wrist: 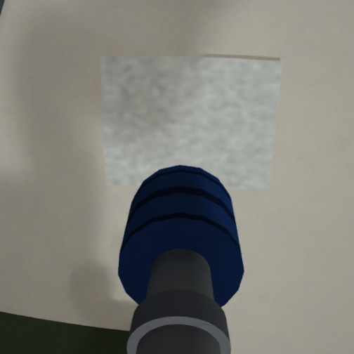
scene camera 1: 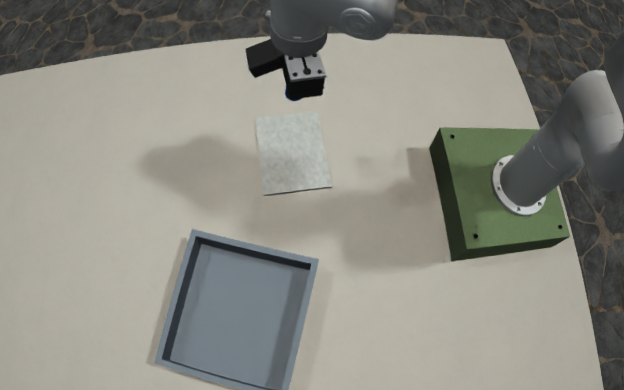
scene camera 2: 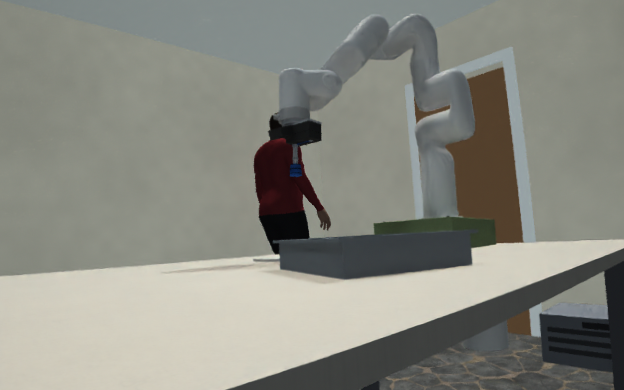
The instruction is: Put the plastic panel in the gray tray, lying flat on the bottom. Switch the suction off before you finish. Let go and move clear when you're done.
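Pixels of known places: hand at its tool point: (scene camera 2: 295, 175); arm's base at its link origin: (scene camera 1: 518, 186) (scene camera 2: 440, 221).
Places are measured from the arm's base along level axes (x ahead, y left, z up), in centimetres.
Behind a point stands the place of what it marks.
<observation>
The plastic panel (scene camera 1: 294, 155) @[x 40.0, y -17.9, z -6.8 cm] (scene camera 2: 265, 259) @[x 46.3, y -23.5, z -6.9 cm] (wrist: 190, 120), a thin mottled pale grey-white sheet, lies flat on the table. In the second scene view a thin sliver of it shows at the tray's left. The gray tray (scene camera 1: 235, 310) @[x 56.2, y 9.4, z -7.2 cm] (scene camera 2: 405, 256) @[x 61.9, y 20.4, z -5.4 cm] is a shallow blue-grey box. In the first scene view its inside is bare, and it stands nearer the front than the panel. My gripper, a blue suction cup (scene camera 1: 292, 95) @[x 39.9, y -18.6, z 12.5 cm] (scene camera 2: 295, 171) (wrist: 181, 175), hangs well above the table and holds nothing. It is apart from the panel and overlaps the panel's near edge in the wrist view.
The arm's green base block (scene camera 1: 455, 200) @[x 14.4, y -0.1, z -0.1 cm] (scene camera 2: 435, 227) @[x 15.0, y 4.7, z -1.7 cm] stands on the table (scene camera 1: 400, 320) @[x 28.3, y 17.4, z -7.5 cm] (scene camera 2: 150, 320) @[x 94.9, y 17.5, z -7.5 cm], right of the panel and tray in the first scene view. A person in a red top (scene camera 2: 275, 180) stands behind the table. A dark slotted box (scene camera 2: 575, 337) is at the lower right.
</observation>
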